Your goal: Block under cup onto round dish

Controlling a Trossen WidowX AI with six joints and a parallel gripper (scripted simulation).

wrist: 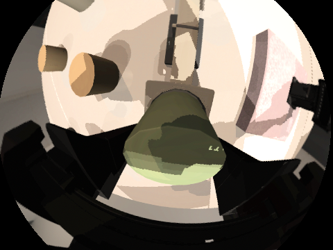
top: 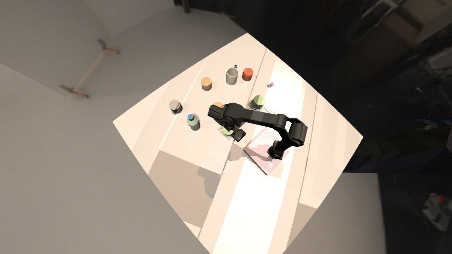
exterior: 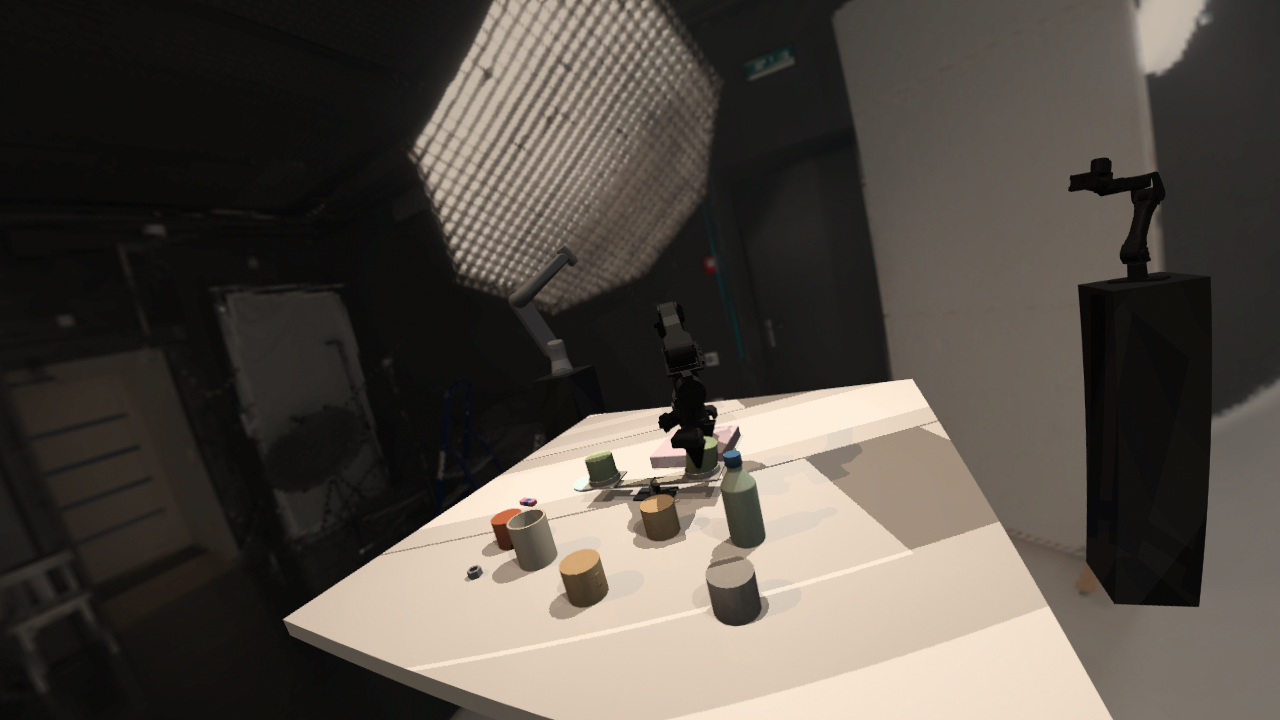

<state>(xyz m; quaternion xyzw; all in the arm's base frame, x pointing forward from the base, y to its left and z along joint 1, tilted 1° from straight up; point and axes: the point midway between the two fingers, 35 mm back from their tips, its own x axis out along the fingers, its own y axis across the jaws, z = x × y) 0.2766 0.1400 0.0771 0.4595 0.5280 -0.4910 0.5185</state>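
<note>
Now: the pale green block 1 cm to the right of my gripper tip and 1 cm below it. The rest, counted from my gripper tip: bottle with blue cap (16 cm ahead, 13 cm to the left, 3 cm above); then pale blue round dish (37 cm to the right, 8 cm below, 4 cm behind); then grey cylinder (33 cm ahead, 14 cm to the left, 5 cm below).
</note>
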